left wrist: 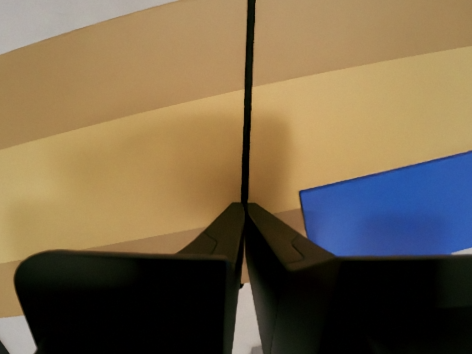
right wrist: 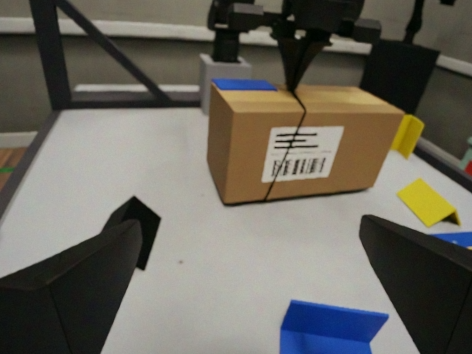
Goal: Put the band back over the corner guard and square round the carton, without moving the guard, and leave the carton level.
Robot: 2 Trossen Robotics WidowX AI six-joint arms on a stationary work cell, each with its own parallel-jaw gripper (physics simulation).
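Places are measured from the left arm's base along level axes (x right, y back, z down), in centimetres.
Pixels of known places: left gripper, fingertip midpoint: (left wrist: 243, 213) (right wrist: 290, 90); right gripper, fingertip midpoint: (right wrist: 251, 228); left arm's base, link origin: (right wrist: 225, 60).
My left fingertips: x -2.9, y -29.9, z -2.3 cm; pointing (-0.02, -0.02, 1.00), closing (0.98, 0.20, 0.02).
Note:
Ahead of a thing's pixels: the offset from my left fingertips to its top centre. "spot": to the spot under its first point.
The brown carton @(dz +0.0, dx -1.7, dy -2.1 cm) (left wrist: 125, 80) (right wrist: 250, 160) stands flat on the table in the right wrist view, its label facing that camera. A blue corner guard @(dz -0.3, dx +6.4, dy +1.3 cm) (left wrist: 385, 205) (right wrist: 242, 84) lies on its top at the far left edge. The thin black band @(spot: dz -0.3, dx +0.9, dy -5.0 cm) (left wrist: 248, 75) (right wrist: 302, 121) crosses the top beside the guard, apart from it, and slants down the labelled face. My left gripper (left wrist: 243, 213) (right wrist: 290, 90) is shut on the band at the carton's top; the fingertips hide the pinched part. My right gripper (right wrist: 251, 228) is open and empty, in front of the carton.
In the right wrist view, a blue angle piece @(dz +9.2, dx +5.3, dy -28.3 cm) (right wrist: 332, 320) lies near the front and a black one @(dz +10.3, dx +22.0, dy -12.2 cm) (right wrist: 150, 230) stands at the left. Yellow angle pieces @(dz +10.3, dx -21.6, dy -11.8 cm) (right wrist: 427, 202) @(dz +5.7, dx -29.2, dy +5.5 cm) (right wrist: 409, 135) are right of the carton. A blue item @(spot: dz +12.9, dx -19.7, dy -18.9 cm) (right wrist: 457, 239) shows at the right edge.

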